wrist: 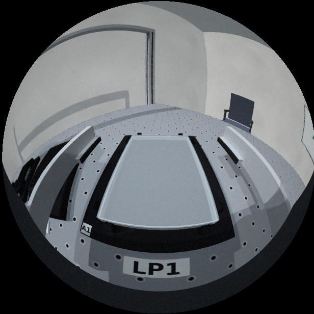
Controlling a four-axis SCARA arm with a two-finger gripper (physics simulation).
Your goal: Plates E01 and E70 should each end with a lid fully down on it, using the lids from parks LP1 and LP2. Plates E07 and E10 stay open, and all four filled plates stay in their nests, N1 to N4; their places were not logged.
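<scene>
A pale grey lid (159, 182) lies flat on the black park LP1 (165, 241), in the middle of the wrist view. My gripper (158, 128) is open and empty. Its two wide pale fingers with black pads stand to the left and right of the lid, with a gap on each side; they do not appear to touch it. How high the fingertips are above the table is hard to tell. Dark shapes show at the far left, partly hidden by the left finger; no plate name can be read there. Park LP2 does not show by label.
The LP1 label (156, 268) is on the perforated table (150, 120) in front of the park, and a small A1 tag (86, 229) marks its near left corner. A black base edge (63, 200) shows beside the left finger. A chair (241, 111) stands far back right.
</scene>
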